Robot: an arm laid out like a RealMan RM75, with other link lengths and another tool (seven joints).
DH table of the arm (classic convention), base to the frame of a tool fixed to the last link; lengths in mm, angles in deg. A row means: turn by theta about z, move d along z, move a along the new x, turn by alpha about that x. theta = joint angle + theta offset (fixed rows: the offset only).
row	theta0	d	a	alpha
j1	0	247.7	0	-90
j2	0	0	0	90
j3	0	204.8	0	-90
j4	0	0	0	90
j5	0	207.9	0	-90
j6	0	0	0	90
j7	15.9	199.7	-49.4	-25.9
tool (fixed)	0	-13	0	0
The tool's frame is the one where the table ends.
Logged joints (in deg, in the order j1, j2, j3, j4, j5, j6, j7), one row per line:
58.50 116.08 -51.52 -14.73 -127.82 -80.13 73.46
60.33 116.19 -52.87 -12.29 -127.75 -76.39 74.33
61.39 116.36 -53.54 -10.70 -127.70 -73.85 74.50
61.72 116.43 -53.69 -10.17 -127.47 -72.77 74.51
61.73 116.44 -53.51 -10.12 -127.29 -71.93 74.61
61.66 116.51 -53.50 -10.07 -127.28 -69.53 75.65
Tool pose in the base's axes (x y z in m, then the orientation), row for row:
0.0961 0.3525 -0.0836 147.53 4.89 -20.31
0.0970 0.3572 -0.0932 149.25 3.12 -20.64
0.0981 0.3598 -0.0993 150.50 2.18 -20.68
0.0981 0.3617 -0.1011 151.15 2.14 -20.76
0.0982 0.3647 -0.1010 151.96 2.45 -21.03
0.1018 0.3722 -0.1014 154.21 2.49 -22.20
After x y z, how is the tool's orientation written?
As angles about the fixed x, y, z axes (roll, pitch, yaw), in degrees.
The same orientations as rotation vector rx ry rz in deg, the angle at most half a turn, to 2 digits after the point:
146.29 -24.33 -13.85
147.67 -25.75 -11.40
148.74 -26.37 -9.97
149.35 -26.62 -9.82
150.14 -27.04 -10.16
152.10 -29.06 -10.13

